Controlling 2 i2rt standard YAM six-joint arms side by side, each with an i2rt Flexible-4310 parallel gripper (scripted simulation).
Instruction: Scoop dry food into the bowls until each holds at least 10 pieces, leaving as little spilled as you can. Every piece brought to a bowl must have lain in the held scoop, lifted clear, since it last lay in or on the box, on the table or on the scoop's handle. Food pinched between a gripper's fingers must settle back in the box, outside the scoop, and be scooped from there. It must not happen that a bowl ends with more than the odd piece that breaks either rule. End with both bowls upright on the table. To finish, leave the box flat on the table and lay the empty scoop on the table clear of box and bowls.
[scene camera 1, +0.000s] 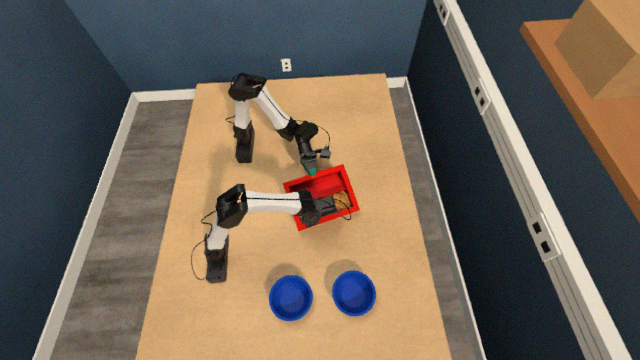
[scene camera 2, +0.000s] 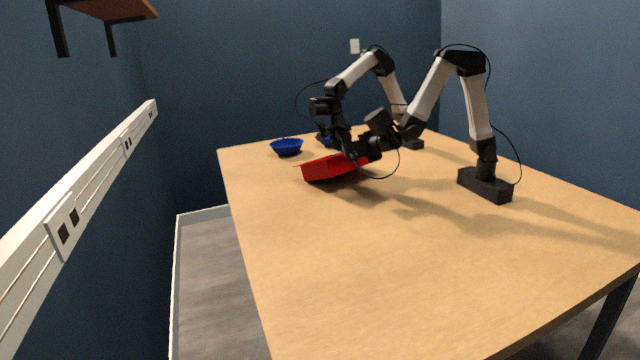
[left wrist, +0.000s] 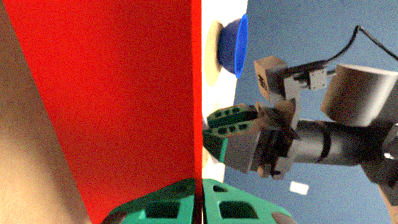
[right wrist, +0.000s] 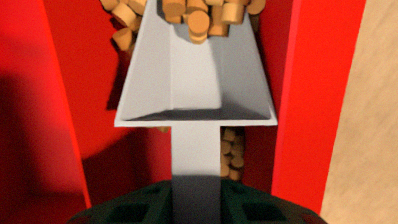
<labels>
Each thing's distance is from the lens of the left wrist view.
left gripper (left wrist: 199, 187): 0.10 m
right gripper (left wrist: 199, 131): 0.25 m
</labels>
